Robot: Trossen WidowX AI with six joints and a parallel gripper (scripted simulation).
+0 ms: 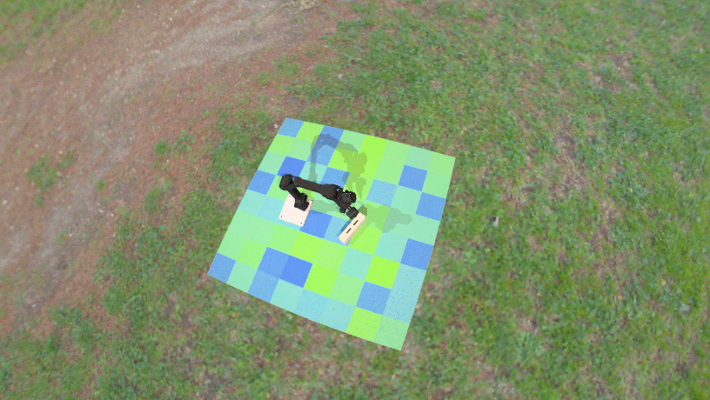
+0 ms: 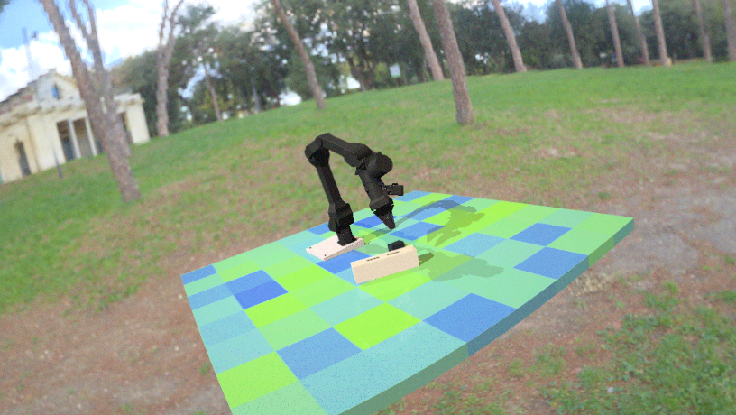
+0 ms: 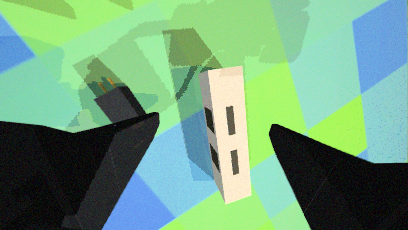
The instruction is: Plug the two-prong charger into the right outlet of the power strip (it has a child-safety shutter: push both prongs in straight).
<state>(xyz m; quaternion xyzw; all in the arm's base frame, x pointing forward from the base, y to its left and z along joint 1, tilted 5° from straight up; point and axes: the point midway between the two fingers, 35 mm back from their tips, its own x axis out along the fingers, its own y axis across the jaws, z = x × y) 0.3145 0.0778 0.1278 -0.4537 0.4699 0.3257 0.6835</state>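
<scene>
My gripper tip is now 9 cm past the two-prong charger, 5 cm to the right of it and 10 cm above it.
</scene>
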